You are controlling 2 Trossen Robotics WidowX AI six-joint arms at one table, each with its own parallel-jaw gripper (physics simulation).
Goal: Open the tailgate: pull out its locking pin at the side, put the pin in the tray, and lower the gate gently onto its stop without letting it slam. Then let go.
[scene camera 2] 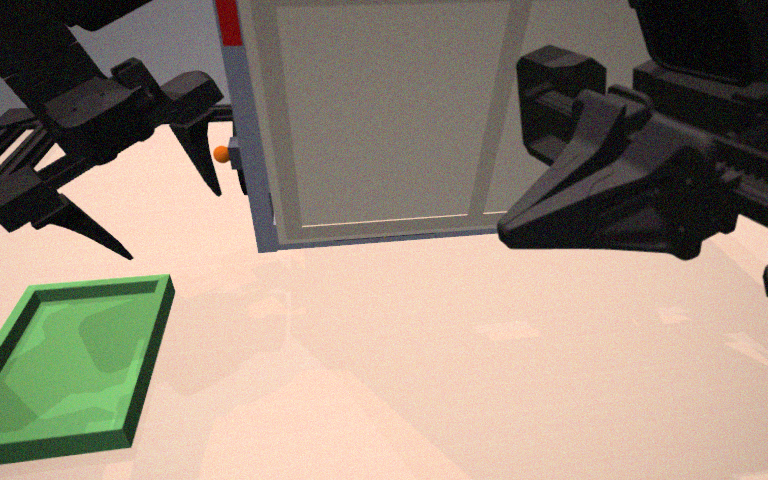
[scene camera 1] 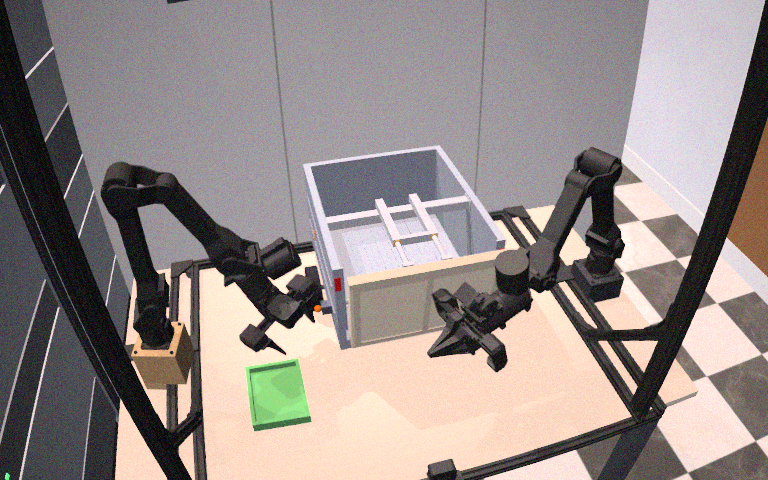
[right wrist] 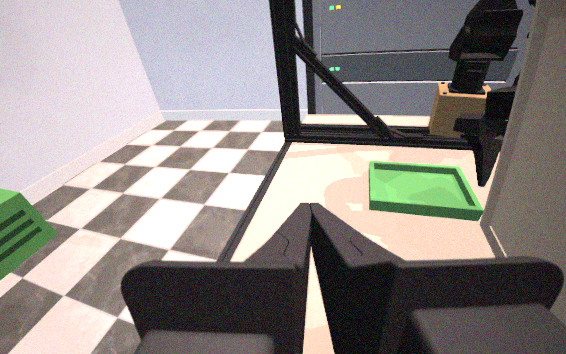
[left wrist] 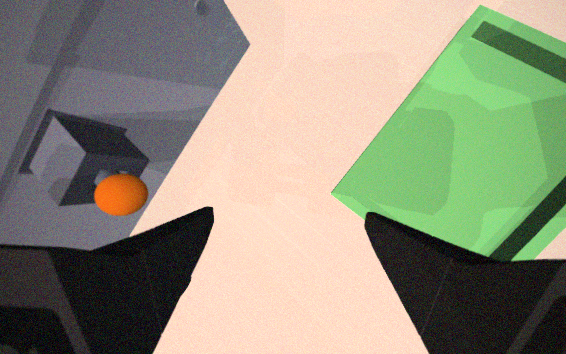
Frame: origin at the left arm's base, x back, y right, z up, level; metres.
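Where they show: left gripper, fingertip midpoint: point(scene camera 2: 177, 225) point(scene camera 1: 299, 338) point(left wrist: 290, 216); right gripper, fingertip midpoint: point(scene camera 2: 502, 236) point(scene camera 1: 428, 355) point(right wrist: 308, 211); left arm's base at its link origin: point(scene camera 1: 157, 338) point(right wrist: 465, 89); right arm's base at its link origin: point(scene camera 1: 598, 268).
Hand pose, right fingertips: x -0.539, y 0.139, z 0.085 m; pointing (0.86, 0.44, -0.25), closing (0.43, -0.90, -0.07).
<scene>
Things, the pixels of their top centre, and the offset from my right fingertips. "*": a spot on its surface instead.
- small bracket at a spot on its surface: point(left wrist: 57, 150) * dx +0.182, dy -0.210, dz -0.065 m
- green tray at its top centre: point(left wrist: 483, 154) point(scene camera 2: 68, 346) point(right wrist: 418, 181) point(scene camera 1: 276, 390) dx +0.292, dy -0.072, dz -0.172 m
- grey box at a spot on its surface: point(scene camera 1: 470, 198) * dx -0.124, dy -0.346, dz +0.085 m
- crossbar with two pale rails, surface spot: point(scene camera 1: 388, 220) * dx +0.051, dy -0.267, dz +0.094 m
The locking pin shows as an orange knob point(scene camera 1: 317, 308) point(scene camera 2: 221, 153) point(left wrist: 121, 195) at a small bracket point(left wrist: 57, 150) on the box's left side. The tailgate point(scene camera 1: 390, 311) point(scene camera 2: 390, 113) stands upright, closed across the box's front. The green tray point(scene camera 1: 283, 422) point(scene camera 2: 67, 444) point(left wrist: 425, 155) point(right wrist: 425, 207) is empty, in front and left of the box. My left gripper point(scene camera 1: 299, 337) point(scene camera 2: 175, 226) point(left wrist: 290, 216) is open and empty; the knob lies outside its fingers, beyond one fingertip in the left wrist view. My right gripper point(scene camera 1: 430, 355) point(scene camera 2: 502, 229) point(right wrist: 308, 211) is shut and empty, in front of the gate's right half.
The grey box point(scene camera 1: 470, 198) is open at the top and holds a crossbar with two pale rails point(scene camera 1: 388, 220). Black frame bars point(scene camera 1: 566, 452) run round the table. A wooden block point(scene camera 1: 161, 367) point(right wrist: 452, 112) carries the left arm's base.
</scene>
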